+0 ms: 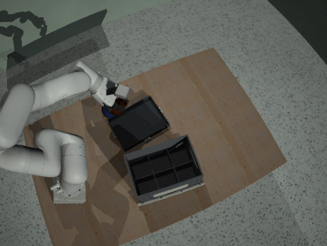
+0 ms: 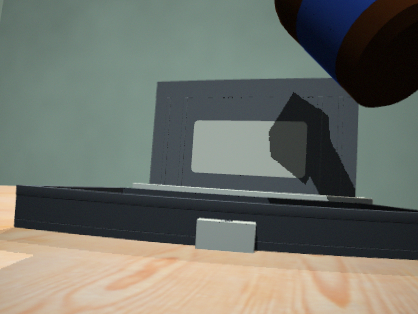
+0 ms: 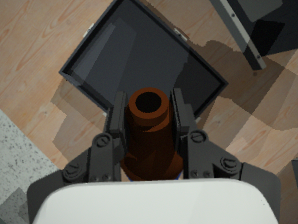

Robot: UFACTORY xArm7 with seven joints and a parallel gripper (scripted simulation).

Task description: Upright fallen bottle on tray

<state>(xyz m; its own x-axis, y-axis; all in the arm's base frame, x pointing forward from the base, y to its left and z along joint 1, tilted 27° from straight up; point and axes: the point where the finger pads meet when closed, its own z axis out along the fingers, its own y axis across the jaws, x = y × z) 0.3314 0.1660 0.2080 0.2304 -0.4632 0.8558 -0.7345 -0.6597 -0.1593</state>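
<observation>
Now: hand 40 mm above the bottle, 30 mm to the right of it and 20 mm past it. Also, from my hand: dark crate 310 mm to the right, 120 mm below, 30 mm behind; then tray 190 mm below, 30 mm ahead, 20 mm to the right.
</observation>
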